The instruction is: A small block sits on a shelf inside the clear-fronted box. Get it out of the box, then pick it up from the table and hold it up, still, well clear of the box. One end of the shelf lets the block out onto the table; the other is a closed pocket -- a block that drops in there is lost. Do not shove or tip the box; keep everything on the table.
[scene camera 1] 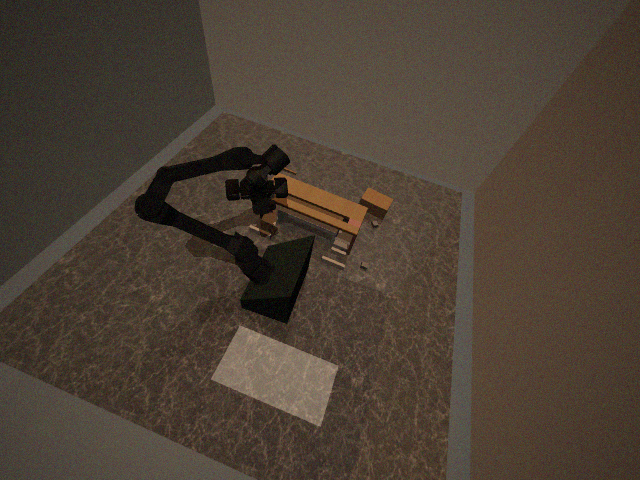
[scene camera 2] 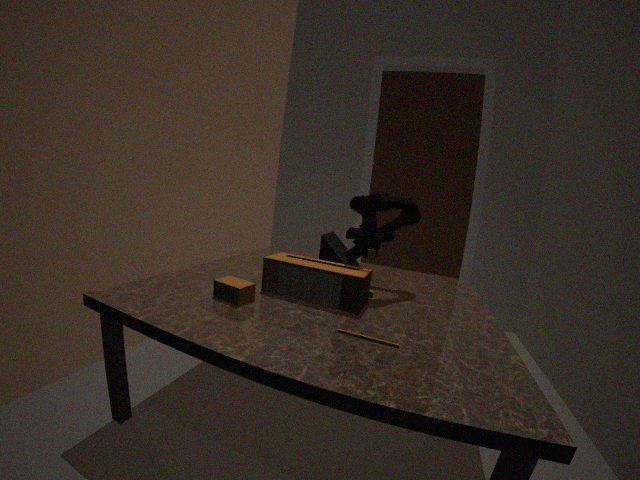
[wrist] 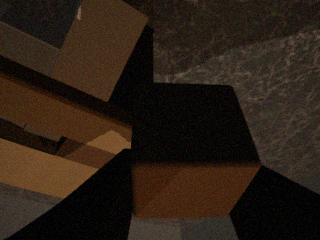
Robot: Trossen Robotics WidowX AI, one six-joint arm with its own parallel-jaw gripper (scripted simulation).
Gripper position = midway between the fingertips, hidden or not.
gripper: scene camera 1 257, 195; scene camera 2 371, 255; wrist 177, 159
